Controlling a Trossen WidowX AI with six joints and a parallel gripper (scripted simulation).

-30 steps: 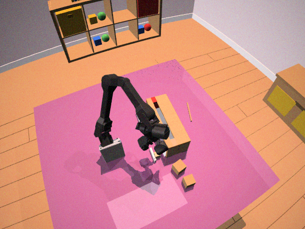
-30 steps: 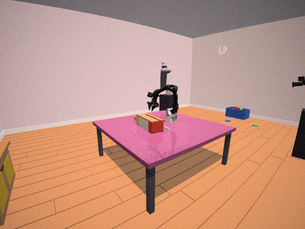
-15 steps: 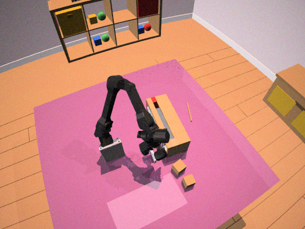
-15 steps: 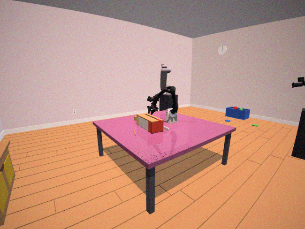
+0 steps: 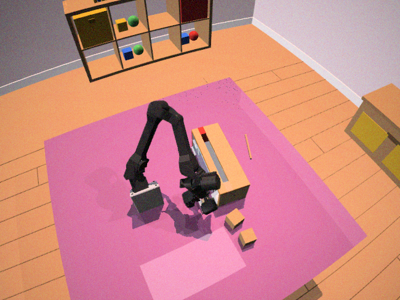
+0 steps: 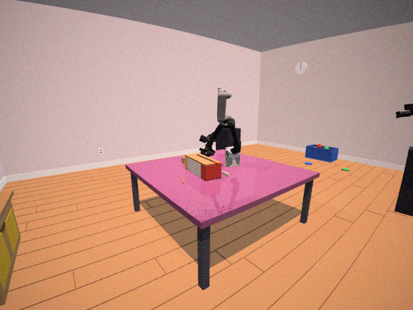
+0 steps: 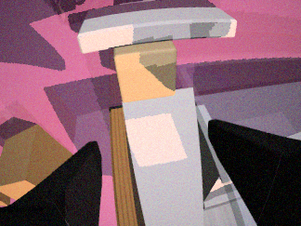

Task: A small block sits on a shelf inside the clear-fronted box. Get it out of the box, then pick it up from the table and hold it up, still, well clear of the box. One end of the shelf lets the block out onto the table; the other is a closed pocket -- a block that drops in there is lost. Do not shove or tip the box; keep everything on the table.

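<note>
My gripper tip is now 2 cm past the tan block, 1 cm to the right of it and 5 cm above it. Round my gripper tip: thin stick (36 cm ahead, 18 cm to the left, 6 cm below); then long wooden box (9 cm ahead, 14 cm to the left).
</note>
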